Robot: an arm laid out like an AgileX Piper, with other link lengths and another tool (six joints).
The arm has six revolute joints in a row. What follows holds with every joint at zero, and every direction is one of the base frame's. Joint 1 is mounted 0.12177 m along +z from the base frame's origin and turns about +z. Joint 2 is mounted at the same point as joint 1 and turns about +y. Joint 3 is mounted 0.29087 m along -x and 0.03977 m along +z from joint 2 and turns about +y. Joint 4 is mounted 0.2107 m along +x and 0.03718 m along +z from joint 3 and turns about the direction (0.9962, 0, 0.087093). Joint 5 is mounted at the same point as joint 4 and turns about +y. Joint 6 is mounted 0.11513 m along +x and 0.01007 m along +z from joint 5 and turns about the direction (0.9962, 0, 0.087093). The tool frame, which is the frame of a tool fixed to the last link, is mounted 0.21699 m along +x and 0.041 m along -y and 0.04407 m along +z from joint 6; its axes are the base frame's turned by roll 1.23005, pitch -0.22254 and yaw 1.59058 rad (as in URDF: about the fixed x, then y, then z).
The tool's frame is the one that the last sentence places.
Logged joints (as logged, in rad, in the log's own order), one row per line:
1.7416, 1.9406, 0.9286, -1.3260, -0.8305, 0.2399
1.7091, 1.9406, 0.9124, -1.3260, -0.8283, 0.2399
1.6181, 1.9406, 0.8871, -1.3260, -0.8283, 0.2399
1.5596, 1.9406, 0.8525, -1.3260, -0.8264, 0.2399
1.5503, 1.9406, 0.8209, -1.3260, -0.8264, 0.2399
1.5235, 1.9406, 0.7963, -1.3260, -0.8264, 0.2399
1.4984, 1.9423, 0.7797, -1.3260, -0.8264, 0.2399
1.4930, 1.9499, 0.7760, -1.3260, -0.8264, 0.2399
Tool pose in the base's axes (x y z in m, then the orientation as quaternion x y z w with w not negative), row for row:
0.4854, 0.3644, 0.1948, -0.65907, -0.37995, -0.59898, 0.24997
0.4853, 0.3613, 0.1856, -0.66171, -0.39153, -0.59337, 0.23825
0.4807, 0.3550, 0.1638, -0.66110, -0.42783, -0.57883, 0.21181
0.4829, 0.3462, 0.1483, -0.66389, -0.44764, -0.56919, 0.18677
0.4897, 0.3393, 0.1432, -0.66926, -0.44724, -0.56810, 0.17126
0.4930, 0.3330, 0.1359, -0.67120, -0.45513, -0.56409, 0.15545
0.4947, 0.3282, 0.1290, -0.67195, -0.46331, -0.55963, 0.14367
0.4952, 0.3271, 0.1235, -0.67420, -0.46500, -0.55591, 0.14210
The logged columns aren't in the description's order. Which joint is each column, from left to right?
Columns, left to right: joint 4, joint 2, joint 5, joint 3, joint 6, joint 1.
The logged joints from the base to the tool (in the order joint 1, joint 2, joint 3, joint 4, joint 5, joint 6), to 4 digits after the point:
0.2399, 1.9406, -1.3260, 1.7416, 0.9286, -0.8305
0.2399, 1.9406, -1.3260, 1.7091, 0.9124, -0.8283
0.2399, 1.9406, -1.3260, 1.6181, 0.8871, -0.8283
0.2399, 1.9406, -1.3260, 1.5596, 0.8525, -0.8264
0.2399, 1.9406, -1.3260, 1.5503, 0.8209, -0.8264
0.2399, 1.9406, -1.3260, 1.5235, 0.7963, -0.8264
0.2399, 1.9423, -1.3260, 1.4984, 0.7797, -0.8264
0.2399, 1.9499, -1.3260, 1.4930, 0.7760, -0.8264

